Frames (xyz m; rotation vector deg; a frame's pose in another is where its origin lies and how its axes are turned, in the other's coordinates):
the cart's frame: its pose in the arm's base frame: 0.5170 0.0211 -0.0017 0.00 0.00 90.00
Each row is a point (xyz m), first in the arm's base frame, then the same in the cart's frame.
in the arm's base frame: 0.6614 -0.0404 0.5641
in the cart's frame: -0.0615 -0.1444 0.5658
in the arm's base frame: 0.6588 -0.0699 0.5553
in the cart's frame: -0.0910 -0.1418 0.5570
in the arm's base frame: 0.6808 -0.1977 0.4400
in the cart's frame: -0.2188 -0.1638 0.4417
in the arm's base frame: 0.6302 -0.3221 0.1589
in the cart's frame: -0.3432 -0.1132 0.1606
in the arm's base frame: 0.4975 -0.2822 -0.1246
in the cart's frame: -0.3033 0.0195 -0.1229
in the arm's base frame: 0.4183 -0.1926 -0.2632
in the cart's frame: -0.2137 0.0987 -0.2615
